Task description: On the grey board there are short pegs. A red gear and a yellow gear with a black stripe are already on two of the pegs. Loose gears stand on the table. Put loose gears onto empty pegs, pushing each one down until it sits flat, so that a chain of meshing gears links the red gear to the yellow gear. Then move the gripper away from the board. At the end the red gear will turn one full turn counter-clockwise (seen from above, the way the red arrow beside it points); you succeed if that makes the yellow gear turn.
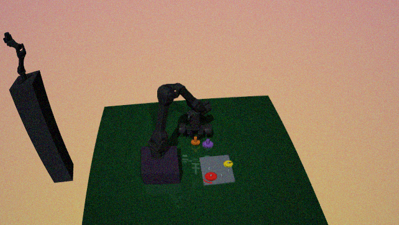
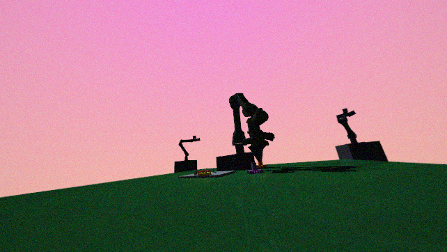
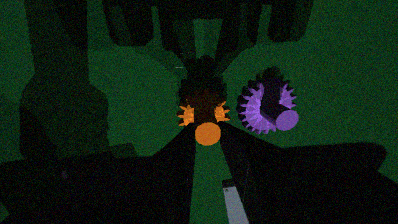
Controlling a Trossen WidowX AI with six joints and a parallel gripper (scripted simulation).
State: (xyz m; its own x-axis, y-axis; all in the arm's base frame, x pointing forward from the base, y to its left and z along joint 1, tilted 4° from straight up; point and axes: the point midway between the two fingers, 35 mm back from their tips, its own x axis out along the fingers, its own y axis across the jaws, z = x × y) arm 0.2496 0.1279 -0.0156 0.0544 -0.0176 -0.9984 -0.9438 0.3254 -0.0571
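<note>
My gripper tip is 29 cm to the left of the red gear and 3 cm above it. From my gripper tip the other things lie so: orange gear 1 cm below; then yellow gear 22 cm to the right, 12 cm ahead, 3 cm below; then purple gear 7 cm ahead, 3 cm below, 2 cm to the right.
</note>
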